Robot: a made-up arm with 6 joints.
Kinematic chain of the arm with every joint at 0, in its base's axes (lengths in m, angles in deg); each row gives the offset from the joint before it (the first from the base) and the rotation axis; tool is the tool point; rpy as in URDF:
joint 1: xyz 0 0 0.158 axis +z
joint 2: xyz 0 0 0 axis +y
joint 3: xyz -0.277 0 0.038 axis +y
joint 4: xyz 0.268 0 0.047 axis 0.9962 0 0.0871
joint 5: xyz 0 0 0 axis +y
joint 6: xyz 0.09 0 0.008 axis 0.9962 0 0.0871
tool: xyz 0 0 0 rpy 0 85 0
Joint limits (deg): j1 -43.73..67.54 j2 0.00..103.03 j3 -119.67..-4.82 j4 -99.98..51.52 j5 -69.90..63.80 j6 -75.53..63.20
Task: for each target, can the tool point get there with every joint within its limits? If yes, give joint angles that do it. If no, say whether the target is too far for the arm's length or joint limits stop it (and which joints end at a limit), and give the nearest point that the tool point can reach.
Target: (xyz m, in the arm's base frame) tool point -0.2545 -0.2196 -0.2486
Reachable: no: joint limits stop it (at a limit: joint 1, joint 2, joint 3) | nearest point 0.0219 -0.0989 0.0807 | short by 0.447 m
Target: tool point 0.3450 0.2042 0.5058
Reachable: yes | joints 29.34 92.09 -97.11 33.51 10.48 34.81
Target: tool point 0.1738 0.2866 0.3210
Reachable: yes | joints 58.89 80.55 -51.76 4.90 -5.26 -6.33
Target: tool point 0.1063 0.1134 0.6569
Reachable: yes | joints 40.27 58.73 -88.79 -38.63 -18.37 19.60
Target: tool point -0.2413 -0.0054 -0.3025
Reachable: no: joint limits stop it (at a limit: joint 1, joint 2, joint 3) | nearest point -0.0060 0.0820 0.0723 | short by 0.451 m
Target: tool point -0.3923 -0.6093 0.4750
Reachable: no: too far | nearest point -0.2913 -0.4524 0.4278 | short by 0.192 m
